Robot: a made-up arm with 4 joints.
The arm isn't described. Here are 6 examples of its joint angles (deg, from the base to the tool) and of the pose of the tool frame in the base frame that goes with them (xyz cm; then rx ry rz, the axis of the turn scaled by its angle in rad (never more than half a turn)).
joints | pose
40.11 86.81 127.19 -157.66 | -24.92 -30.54 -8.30 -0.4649 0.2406 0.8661
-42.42 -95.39 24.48 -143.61 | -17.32 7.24 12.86 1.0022 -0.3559 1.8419
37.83 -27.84 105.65 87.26 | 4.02 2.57 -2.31 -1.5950 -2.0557 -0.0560
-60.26 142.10 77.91 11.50 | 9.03 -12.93 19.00 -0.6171 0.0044 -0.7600
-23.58 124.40 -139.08 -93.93 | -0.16 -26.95 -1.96 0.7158 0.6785 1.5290
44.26 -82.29 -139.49 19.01 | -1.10 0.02 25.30 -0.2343 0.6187 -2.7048
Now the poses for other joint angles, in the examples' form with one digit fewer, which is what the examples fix.
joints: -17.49 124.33 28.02 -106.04
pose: -3.9 -22.5 17.7 -2.398 0.976 -0.327
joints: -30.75 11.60 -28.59 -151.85
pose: -7.7 -4.0 2.3 -1.987 0.755 1.353
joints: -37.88 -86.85 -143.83 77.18
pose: -12.7 6.9 26.9 0.479 -0.128 -1.773
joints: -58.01 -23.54 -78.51 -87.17
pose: -20.4 1.7 10.8 -1.846 0.388 0.319
